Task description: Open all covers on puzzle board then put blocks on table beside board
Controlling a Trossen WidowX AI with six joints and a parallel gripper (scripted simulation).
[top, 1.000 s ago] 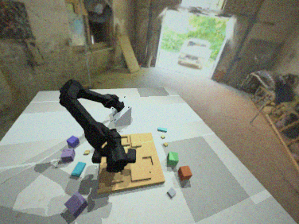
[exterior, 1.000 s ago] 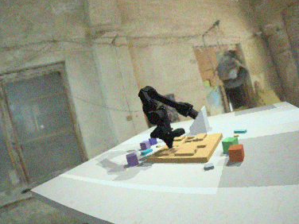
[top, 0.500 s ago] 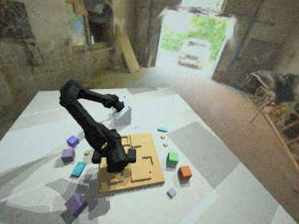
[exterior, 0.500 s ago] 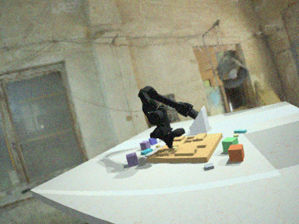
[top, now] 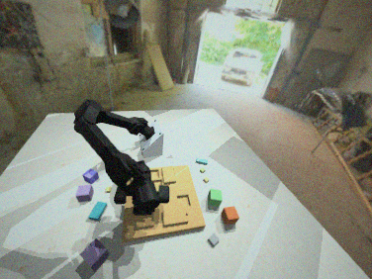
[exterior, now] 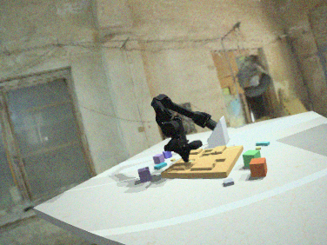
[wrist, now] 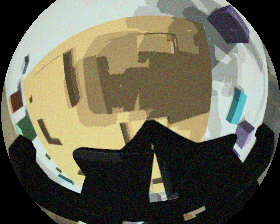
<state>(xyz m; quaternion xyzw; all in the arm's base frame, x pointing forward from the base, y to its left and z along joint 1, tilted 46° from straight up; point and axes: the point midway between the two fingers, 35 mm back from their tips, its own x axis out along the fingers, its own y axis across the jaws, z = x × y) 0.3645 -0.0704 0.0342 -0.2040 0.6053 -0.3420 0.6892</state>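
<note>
Now: the tan puzzle board 40 mm behind my gripper tip and 60 mm to the left of it. Also, from my gripper tip: teal block (30 mm behind, 170 mm to the right, 10 mm below); then small grey piece (180 mm ahead, 220 mm to the left, 10 mm below); then blue-violet block (190 mm behind, 210 mm to the right).
</note>
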